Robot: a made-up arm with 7 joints. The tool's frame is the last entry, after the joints. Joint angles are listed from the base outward. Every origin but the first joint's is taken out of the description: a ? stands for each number. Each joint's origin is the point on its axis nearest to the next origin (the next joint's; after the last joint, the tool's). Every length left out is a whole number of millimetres.
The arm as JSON. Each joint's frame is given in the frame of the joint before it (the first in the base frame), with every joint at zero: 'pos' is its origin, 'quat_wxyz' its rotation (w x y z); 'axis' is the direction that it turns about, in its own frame. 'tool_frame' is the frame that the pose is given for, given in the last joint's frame.
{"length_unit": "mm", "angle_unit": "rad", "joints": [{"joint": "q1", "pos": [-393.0, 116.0, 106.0], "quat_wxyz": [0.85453, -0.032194, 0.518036, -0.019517], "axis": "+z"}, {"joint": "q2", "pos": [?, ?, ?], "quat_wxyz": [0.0, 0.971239, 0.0, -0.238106], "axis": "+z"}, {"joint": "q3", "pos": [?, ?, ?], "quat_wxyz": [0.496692, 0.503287, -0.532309, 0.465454], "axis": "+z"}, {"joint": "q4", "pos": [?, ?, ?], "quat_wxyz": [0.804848, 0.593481, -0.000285, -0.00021], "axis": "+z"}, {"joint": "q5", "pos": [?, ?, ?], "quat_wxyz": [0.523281, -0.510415, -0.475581, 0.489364], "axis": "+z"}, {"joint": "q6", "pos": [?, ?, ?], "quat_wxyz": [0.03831, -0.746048, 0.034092, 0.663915], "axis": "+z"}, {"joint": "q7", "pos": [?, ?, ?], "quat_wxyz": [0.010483, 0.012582, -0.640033, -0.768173], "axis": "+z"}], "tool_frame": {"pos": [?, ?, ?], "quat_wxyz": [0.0, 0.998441, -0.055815, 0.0]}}
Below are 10 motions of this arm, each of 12 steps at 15 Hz.
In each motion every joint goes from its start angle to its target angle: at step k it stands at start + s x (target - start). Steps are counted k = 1, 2, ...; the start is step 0. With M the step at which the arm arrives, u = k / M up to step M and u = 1 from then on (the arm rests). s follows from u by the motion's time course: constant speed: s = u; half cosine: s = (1 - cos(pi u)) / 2; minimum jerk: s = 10 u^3 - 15 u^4 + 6 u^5.
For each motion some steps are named. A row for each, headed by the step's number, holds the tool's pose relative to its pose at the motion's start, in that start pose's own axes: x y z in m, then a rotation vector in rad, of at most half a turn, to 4 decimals.
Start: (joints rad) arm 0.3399 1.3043 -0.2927 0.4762 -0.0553 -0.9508 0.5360
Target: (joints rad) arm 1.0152 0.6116 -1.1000 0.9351 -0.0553 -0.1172 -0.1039
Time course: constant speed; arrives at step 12
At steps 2, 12:
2: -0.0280 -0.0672 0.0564 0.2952 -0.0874 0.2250
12: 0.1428 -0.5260 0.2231 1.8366 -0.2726 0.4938

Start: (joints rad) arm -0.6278 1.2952 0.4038 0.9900 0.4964 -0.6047 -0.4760
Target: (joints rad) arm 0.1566 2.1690 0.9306 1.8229 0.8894 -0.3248 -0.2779
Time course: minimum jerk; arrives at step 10
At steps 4, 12:
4: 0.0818 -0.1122 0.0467 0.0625 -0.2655 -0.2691
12: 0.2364 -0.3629 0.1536 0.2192 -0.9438 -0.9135

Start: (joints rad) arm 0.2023 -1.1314 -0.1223 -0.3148 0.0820 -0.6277 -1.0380
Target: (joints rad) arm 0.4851 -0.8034 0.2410 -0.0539 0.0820 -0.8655 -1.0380
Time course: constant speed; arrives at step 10
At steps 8, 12:
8: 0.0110 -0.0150 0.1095 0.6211 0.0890 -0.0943
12: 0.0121 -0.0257 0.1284 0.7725 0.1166 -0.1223

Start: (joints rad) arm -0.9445 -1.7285 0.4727 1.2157 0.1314 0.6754 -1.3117
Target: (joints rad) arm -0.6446 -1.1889 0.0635 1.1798 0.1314 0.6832 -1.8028
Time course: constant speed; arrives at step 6
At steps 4, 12:
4: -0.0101 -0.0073 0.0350 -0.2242 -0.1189 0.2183
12: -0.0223 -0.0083 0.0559 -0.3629 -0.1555 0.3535

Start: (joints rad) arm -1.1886 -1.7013 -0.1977 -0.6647 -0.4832 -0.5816 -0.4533
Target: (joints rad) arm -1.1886 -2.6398 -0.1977 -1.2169 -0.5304 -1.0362 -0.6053
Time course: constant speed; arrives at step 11
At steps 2, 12:
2: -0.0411 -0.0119 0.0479 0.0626 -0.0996 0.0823
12: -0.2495 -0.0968 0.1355 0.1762 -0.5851 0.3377

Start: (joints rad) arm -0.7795 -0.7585 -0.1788 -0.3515 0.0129 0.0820 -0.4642
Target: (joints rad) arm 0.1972 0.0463 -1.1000 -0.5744 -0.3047 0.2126 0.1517
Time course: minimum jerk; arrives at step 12
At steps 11, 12:
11: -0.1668 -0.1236 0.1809 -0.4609 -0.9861 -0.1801
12: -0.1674 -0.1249 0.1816 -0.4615 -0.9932 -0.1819

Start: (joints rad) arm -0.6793 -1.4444 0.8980 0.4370 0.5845 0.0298 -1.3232
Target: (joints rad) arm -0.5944 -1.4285 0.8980 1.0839 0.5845 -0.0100 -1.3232
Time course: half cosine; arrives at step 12
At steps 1, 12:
1: 0.0008 -0.0022 0.0002 -0.0013 -0.0006 -0.0102
12: -0.0050 -0.1309 0.0182 -0.0784 -0.0254 -0.6002

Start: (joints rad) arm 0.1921 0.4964 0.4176 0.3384 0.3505 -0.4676 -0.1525
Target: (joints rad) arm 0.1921 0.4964 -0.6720 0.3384 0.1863 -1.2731 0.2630
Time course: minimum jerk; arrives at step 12
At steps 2, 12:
2: -0.0054 0.0006 0.0018 -0.0039 -0.0054 0.0057
12: -0.1495 -0.0153 -0.0155 -0.2212 -0.1942 0.0341

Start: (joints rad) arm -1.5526 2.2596 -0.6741 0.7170 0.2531 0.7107 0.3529
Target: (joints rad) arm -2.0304 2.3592 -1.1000 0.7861 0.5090 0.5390 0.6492
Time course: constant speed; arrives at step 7
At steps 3, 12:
3: -0.0217 0.0051 0.0423 0.1775 0.0285 0.0059
12: -0.0570 -0.0131 0.1072 0.3954 0.1915 0.0630

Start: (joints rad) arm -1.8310 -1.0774 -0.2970 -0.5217 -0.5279 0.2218 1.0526
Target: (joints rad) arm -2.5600 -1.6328 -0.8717 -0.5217 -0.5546 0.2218 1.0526
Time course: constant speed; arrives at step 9
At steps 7, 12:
7: -0.0230 -0.0117 -0.2529 0.1881 -0.6764 -0.1711
12: -0.0083 -0.0246 -0.3140 0.2628 -0.8667 -0.2077

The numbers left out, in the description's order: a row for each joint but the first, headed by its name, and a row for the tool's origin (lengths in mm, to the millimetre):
q2: -234.0 179.0 0.0
q3: 7.0 -173.0 0.0
q4: 7.0 6.0 0.0
q5: -90.0 119.0 0.0
q6: 127.0 -32.0 0.0
q7: 90.0 49.0 0.0
tool: -2.0 -20.0 0.0

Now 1 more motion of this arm.
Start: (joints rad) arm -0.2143 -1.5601 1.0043 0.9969 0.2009 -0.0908 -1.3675
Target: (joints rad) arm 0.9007 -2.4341 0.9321 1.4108 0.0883 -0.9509 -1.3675
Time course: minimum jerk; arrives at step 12
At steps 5, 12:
5: -0.1842 0.2072 0.0929 0.7262 0.3016 0.3381
12: -0.4481 0.2422 0.3990 2.0454 1.1730 0.7582

